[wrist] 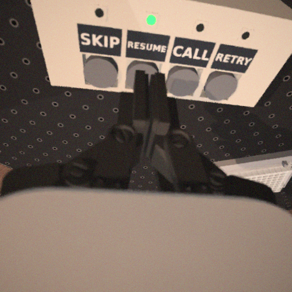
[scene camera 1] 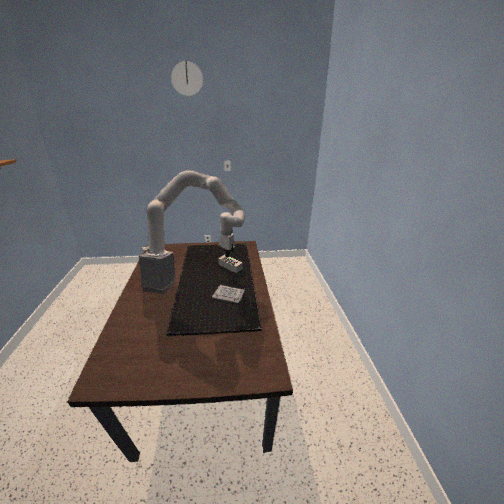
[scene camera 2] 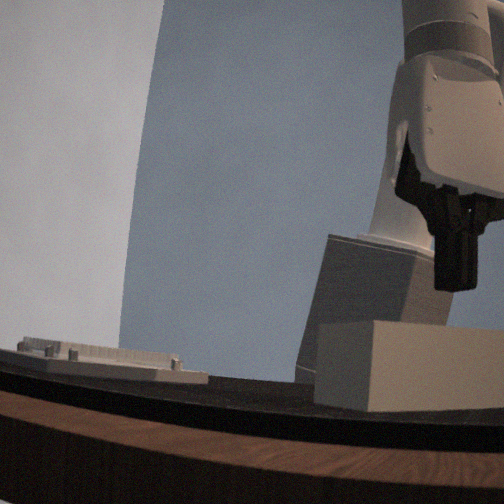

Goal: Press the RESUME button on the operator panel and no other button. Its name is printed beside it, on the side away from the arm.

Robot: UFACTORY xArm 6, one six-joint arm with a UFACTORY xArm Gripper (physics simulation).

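Note:
The operator panel (scene camera 1: 230, 264) (scene camera 2: 430, 367) (wrist: 60, 55) is a pale box with a row of round grey buttons. In the wrist view the RESUME button (wrist: 141, 67) is partly hidden behind the fingertips; its label (wrist: 147, 46) is above it, and the small lamp (wrist: 151, 20) beyond the label glows green. The SKIP button (wrist: 100, 71) is to its left; the CALL button (wrist: 183, 81) and RETRY button (wrist: 221, 85) are to its right, their lamps dark. My gripper (scene camera 1: 228, 256) (scene camera 2: 455, 289) (wrist: 146, 92) is shut and empty, pointing down, with a gap between its tips and the panel top in scene camera 2.
A flat pale tray-like fixture (scene camera 1: 228, 294) (scene camera 2: 110, 364) (wrist: 270, 175) with small posts lies beside the panel on the black perforated mat (scene camera 1: 200, 315) (wrist: 30, 105). The mat lies on the brown table (scene camera 1: 135, 360). The arm's grey pedestal (scene camera 1: 157, 271) (scene camera 2: 360, 285) stands at the table's left side in scene camera 1.

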